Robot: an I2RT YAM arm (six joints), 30 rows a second.
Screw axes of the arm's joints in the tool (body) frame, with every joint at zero. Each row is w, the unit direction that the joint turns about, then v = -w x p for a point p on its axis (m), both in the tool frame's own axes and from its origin. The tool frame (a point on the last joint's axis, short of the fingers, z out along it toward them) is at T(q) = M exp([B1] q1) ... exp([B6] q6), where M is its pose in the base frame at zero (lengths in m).
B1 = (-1, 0, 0, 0.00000, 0.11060, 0.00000)
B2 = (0, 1, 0, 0.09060, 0.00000, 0.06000)
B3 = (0, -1, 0, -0.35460, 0.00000, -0.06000)
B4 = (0, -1, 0, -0.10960, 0.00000, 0.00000)
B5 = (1, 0, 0, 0.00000, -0.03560, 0.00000)
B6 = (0, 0, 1, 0.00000, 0.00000, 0.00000)
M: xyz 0.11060 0.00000 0.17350 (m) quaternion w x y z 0.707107 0 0.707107 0
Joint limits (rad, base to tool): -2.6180..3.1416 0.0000..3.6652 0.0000..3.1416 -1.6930..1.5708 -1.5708..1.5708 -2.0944..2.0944
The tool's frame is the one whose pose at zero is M.
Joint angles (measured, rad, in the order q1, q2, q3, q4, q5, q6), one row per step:
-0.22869, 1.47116, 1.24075, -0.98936, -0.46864, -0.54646
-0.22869, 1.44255, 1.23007, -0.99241, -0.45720, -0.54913
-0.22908, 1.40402, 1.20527, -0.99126, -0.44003, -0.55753
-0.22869, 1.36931, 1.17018, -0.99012, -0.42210, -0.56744
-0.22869, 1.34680, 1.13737, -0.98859, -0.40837, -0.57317
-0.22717, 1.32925, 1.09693, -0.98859, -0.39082, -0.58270
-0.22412, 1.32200, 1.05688, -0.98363, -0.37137, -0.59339
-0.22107, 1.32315, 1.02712, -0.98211, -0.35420, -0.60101
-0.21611, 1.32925, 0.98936, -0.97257, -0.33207, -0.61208
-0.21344, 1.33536, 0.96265, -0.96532, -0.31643, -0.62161
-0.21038, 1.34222, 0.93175, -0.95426, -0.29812, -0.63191
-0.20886, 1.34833, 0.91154, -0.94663, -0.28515, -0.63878
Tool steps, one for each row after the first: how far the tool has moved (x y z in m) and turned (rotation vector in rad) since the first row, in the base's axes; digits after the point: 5 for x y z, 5 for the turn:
-0.00597, 0.00102, 0.00405, -0.01489, -0.01304, -0.00178
-0.01451, 0.00233, 0.00634, -0.03734, -0.02684, -0.00134
-0.02322, 0.00387, 0.00435, -0.05789, -0.02713, 0.00101
-0.02966, 0.00491, -0.00003, -0.07074, -0.01750, 0.00128
-0.03616, 0.00621, -0.00796, -0.08537, 0.00547, 0.00575
-0.04071, 0.00736, -0.01792, -0.10105, 0.03334, 0.01291
-0.04360, 0.00818, -0.02680, -0.11310, 0.06328, 0.01888
-0.04628, 0.00922, -0.03870, -0.12999, 0.09801, 0.02929
-0.04826, 0.00975, -0.04738, -0.14216, 0.12339, 0.03799
-0.05066, 0.01036, -0.05720, -0.15680, 0.15029, 0.04768
-0.05225, 0.01060, -0.06389, -0.16699, 0.16935, 0.05386

